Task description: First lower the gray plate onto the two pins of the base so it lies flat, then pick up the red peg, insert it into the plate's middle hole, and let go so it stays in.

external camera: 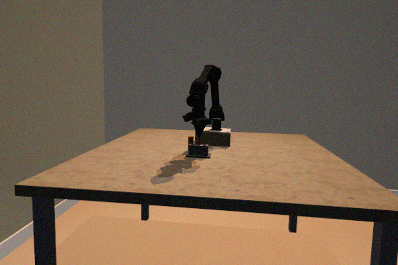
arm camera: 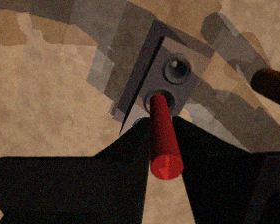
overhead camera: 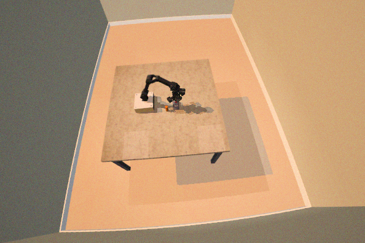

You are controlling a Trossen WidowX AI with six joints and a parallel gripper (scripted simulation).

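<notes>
The red peg is right at my gripper tip. From my gripper tip the other things lie so: gray plate 50 mm below; base 90 mm below; short orange cylinder 100 mm behind, 70 mm to the right, 60 mm below.
</notes>
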